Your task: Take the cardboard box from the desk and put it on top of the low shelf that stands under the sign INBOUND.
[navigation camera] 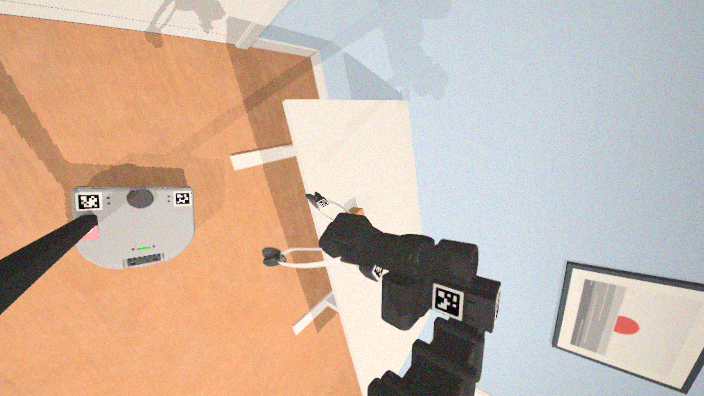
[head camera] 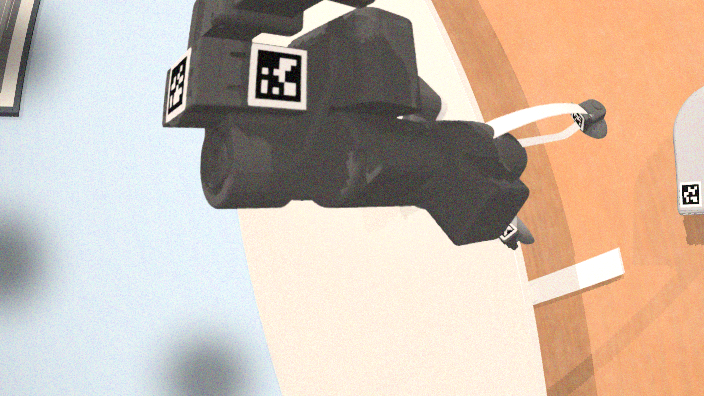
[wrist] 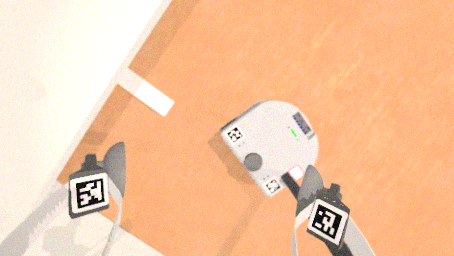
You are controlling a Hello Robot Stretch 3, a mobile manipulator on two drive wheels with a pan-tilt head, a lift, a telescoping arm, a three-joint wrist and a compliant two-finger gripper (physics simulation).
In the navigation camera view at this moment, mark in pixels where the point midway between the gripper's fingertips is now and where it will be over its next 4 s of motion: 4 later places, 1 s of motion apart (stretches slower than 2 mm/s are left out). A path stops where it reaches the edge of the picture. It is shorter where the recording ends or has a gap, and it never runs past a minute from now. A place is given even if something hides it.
The gripper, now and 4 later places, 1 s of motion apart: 289,224; 319,220; 356,214; 375,211; 382,221
